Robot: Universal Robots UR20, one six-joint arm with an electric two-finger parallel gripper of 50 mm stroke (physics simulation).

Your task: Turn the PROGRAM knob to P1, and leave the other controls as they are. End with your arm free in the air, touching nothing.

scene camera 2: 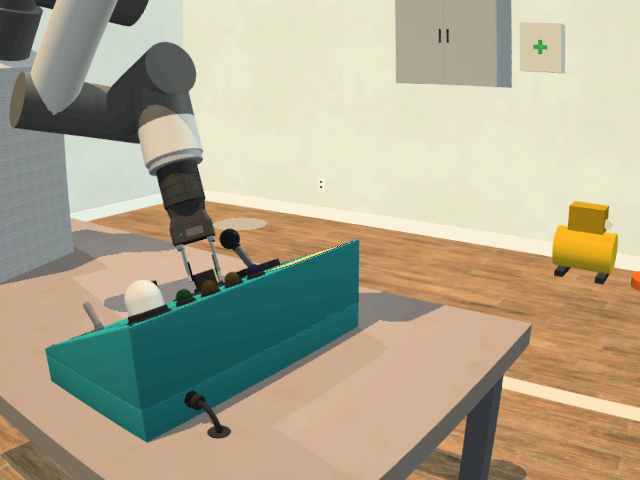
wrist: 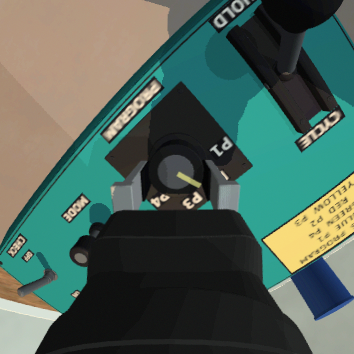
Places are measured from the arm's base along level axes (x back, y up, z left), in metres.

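Pixels of known places: gripper, fingertip midpoint: [scene camera 2: 205,277] [wrist: 175,172].
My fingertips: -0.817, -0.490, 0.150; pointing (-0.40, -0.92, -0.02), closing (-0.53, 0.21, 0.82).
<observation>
Behind a point stands the place of what it marks, as x, y, z.
The black PROGRAM knob [wrist: 167,162] {-0.801, -0.484, 0.151} [scene camera 2: 203,280] {-0.830, -0.488, 0.136} stands on its dark square plate [wrist: 132,140] {-0.786, -0.525, 0.131}. My gripper [wrist: 175,172] {-0.817, -0.490, 0.150} [scene camera 2: 205,276] {-0.817, -0.490, 0.150} is shut on the knob, with one finger on each side. In the wrist view the knob's yellow pointer line [wrist: 188,179] {-0.820, -0.476, 0.157} points right and down, between the P1 label [wrist: 221,146] {-0.831, -0.503, 0.194} and the P3 label [wrist: 192,200] {-0.860, -0.493, 0.143}. The right finger hides most of the label there. The P4 label [wrist: 160,200] {-0.844, -0.502, 0.116} shows beside P3. The knob's foot is partly hidden by its cap.
The CYCLE lever [wrist: 291,52] {-0.781, -0.480, 0.264} [scene camera 2: 244,256] {-0.785, -0.482, 0.265} with its black ball stands close by. The teal panel [scene camera 2: 248,330] {-1.024, -0.505, 0.079} also carries a white dome [scene camera 2: 144,299] {-1.021, -0.416, -0.084}, a green lamp [scene camera 2: 183,297] {-1.004, -0.435, -0.015}, a toggle [scene camera 2: 92,314] {-0.844, -0.488, -0.088} [wrist: 37,285] {-0.841, -0.488, -0.082} and a yellow legend [wrist: 310,227] {-0.954, -0.452, 0.231}. It sits on the table [scene camera 2: 330,413] {-1.162, -0.600, 0.106}.
</observation>
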